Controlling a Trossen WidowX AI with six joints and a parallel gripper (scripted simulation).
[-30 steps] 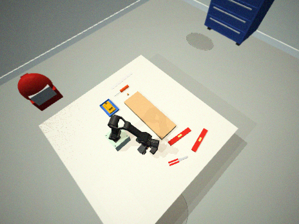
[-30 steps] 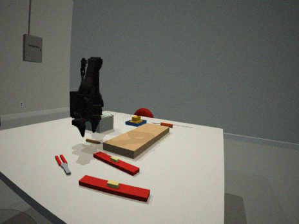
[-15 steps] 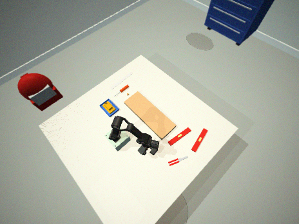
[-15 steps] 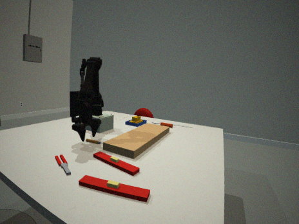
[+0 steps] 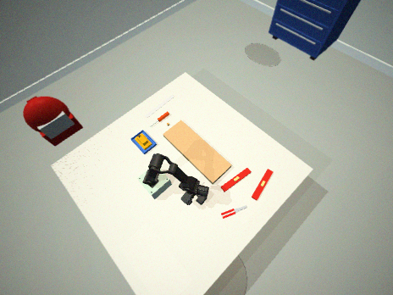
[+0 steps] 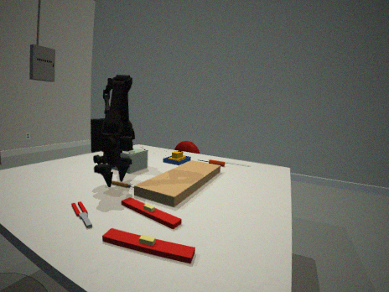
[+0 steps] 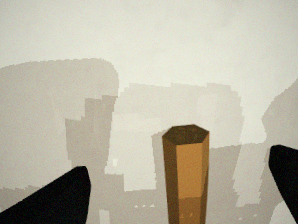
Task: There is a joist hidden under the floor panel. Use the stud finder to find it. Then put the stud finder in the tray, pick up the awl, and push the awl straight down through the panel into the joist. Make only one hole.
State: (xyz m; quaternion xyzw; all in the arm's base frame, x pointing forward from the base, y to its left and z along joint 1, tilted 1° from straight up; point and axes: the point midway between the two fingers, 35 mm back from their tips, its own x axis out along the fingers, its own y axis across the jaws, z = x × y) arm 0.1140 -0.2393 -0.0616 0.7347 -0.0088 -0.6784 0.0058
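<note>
Now: gripper tip 60 mm short of the awl. From my gripper tip the other things lie so: blue tray 70 mm ahead, 540 mm to the left, 10 mm above; then yellow stud finder 80 mm ahead, 560 mm to the left, 50 mm above; then square indicator 80 mm ahead, 570 mm to the left, 60 mm above.
</note>
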